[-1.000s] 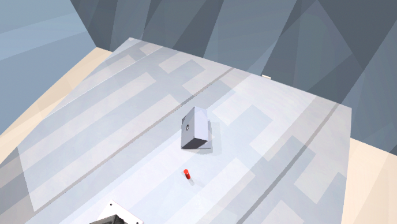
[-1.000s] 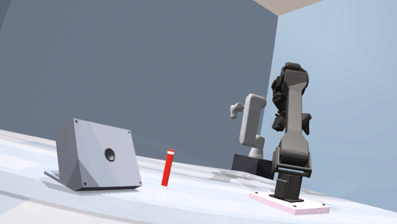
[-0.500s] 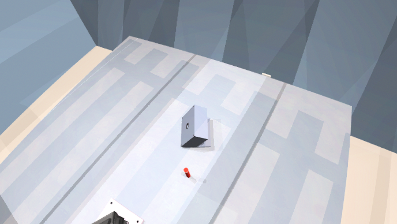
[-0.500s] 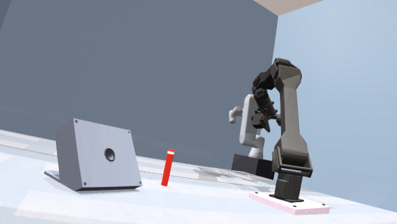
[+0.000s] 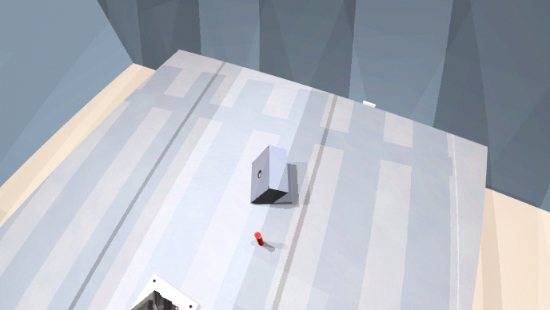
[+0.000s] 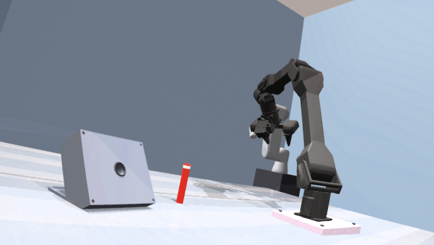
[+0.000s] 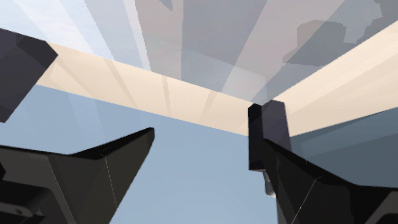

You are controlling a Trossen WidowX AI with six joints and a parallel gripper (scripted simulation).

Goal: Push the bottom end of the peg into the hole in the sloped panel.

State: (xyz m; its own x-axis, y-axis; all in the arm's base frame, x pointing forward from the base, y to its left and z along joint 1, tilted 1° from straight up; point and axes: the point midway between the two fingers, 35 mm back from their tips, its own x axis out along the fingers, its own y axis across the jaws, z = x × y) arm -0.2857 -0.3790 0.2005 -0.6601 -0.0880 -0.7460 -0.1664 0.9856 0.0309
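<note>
Now: the red round peg 550 mm ahead of my gripper tip, 230 mm to the left of it and 140 mm below it. From my gripper tip the other things lie so: grey sloped panel: 720 mm ahead, 270 mm to the left, 150 mm below.
</note>
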